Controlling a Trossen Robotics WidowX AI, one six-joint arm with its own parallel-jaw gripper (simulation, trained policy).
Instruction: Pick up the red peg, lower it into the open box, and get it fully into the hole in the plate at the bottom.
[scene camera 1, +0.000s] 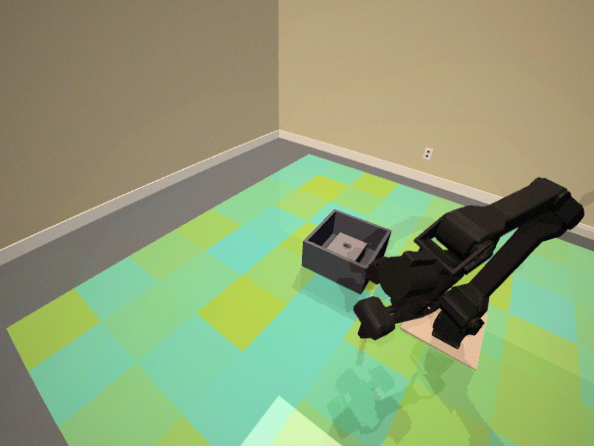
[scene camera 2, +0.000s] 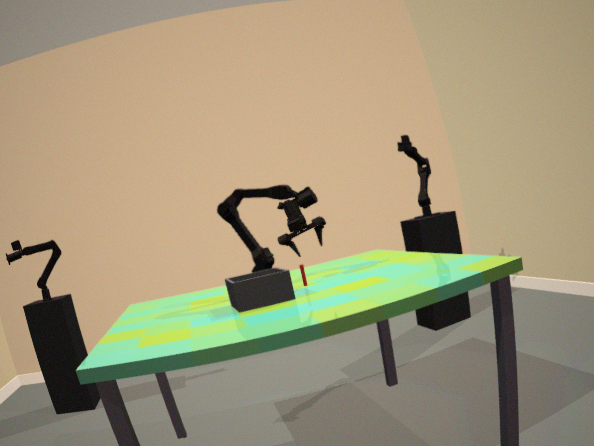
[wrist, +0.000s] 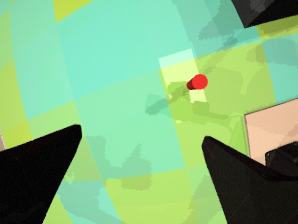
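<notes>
There is a dark box (scene camera 1: 348, 273), and I find the box (scene camera 2: 263, 288) in another picture as well. I can see a plate (scene camera 1: 354, 249), yet scene camera 2 does not show the plate, hidden by the dark box, and in the wrist view the plate is out of frame. As for my own gripper (scene camera 1: 376, 328), scene camera 2 shows the gripper (scene camera 2: 310, 251) too, and the wrist view has my gripper (wrist: 143, 136).
</notes>
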